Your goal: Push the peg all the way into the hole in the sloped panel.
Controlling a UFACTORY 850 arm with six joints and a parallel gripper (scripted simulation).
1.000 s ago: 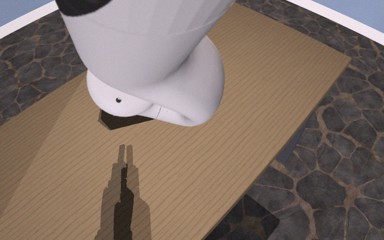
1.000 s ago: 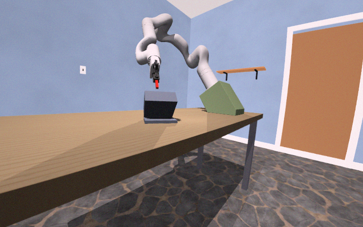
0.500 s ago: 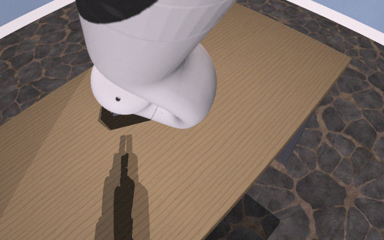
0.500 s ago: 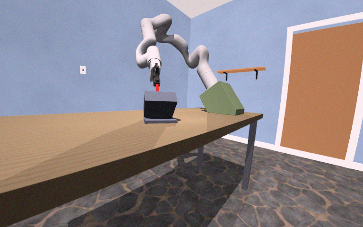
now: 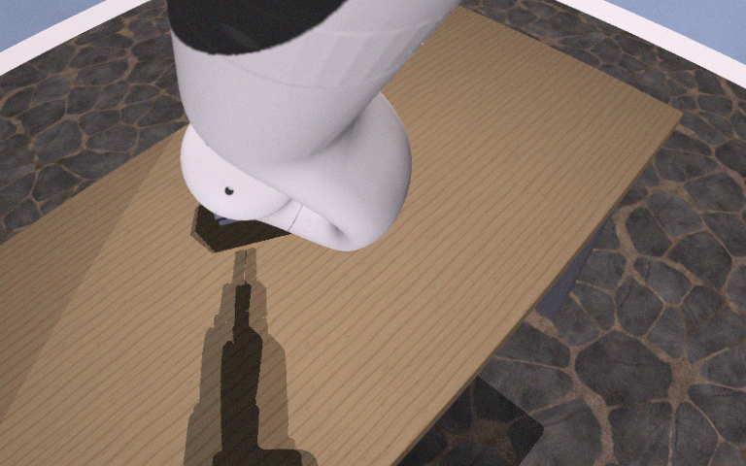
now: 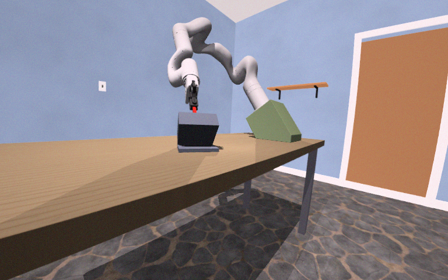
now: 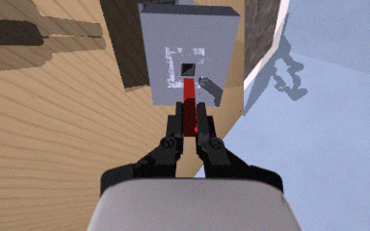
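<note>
Right now my hand is 16 cm above the thin grey plate, 10 cm to the right of it and 6 cm short of it. Round my hand: red peg (3 cm below, 2 cm to the left, 1 cm ahead).
</note>
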